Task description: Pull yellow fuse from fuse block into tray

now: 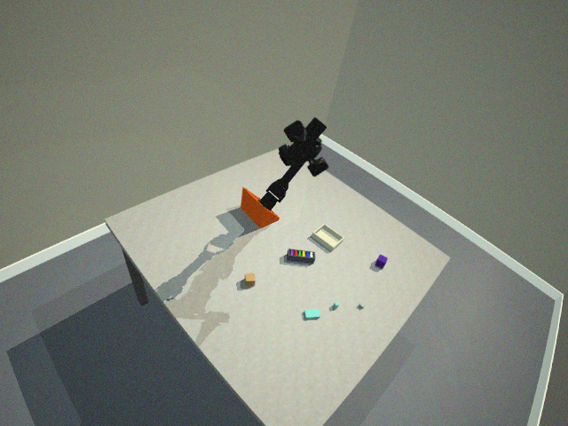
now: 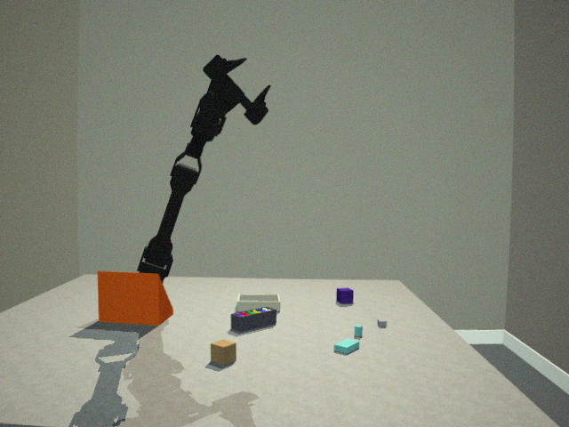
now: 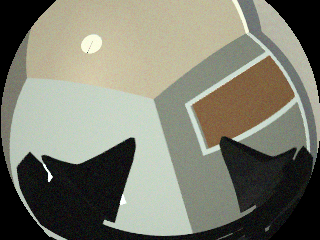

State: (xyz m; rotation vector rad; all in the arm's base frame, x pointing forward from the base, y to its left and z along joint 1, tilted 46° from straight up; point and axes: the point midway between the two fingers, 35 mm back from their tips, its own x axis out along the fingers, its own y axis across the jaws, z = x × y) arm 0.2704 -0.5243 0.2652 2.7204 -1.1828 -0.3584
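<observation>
Right now the yellow fuse is 620 mm below my gripper tip, 170 mm to the left of it and 10 mm behind it. Also, from my gripper tip: cyan slab (640 mm below, 220 mm ahead, 10 mm to the right); then small cyan block (630 mm below, 260 mm ahead, 100 mm to the left); then tan cube (630 mm below, 110 mm to the right, 60 mm behind).
</observation>
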